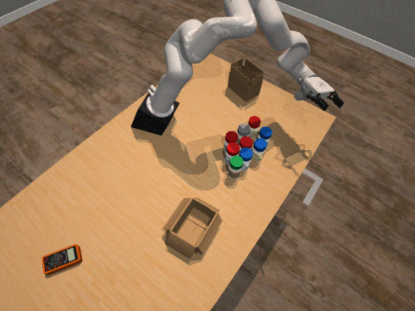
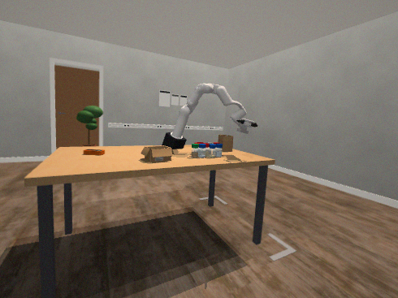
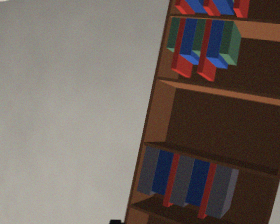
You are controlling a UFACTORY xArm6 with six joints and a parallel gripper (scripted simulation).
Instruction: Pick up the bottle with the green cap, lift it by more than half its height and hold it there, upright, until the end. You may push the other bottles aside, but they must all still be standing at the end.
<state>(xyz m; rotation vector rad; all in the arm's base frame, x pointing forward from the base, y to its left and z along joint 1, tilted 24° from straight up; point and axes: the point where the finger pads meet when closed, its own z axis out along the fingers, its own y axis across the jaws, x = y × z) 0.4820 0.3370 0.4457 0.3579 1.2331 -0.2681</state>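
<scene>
My hand is 150 mm past the blue-capped bottle, 310 mm to the left of it and 240 mm above it. The rest, counted from my hand: orange multimeter 320 mm behind, 1090 mm to the right, 270 mm below; brown box 470 mm behind, 60 mm to the left, 220 mm below; red-capped bottle 200 mm behind, 330 mm to the right, 240 mm below.
</scene>
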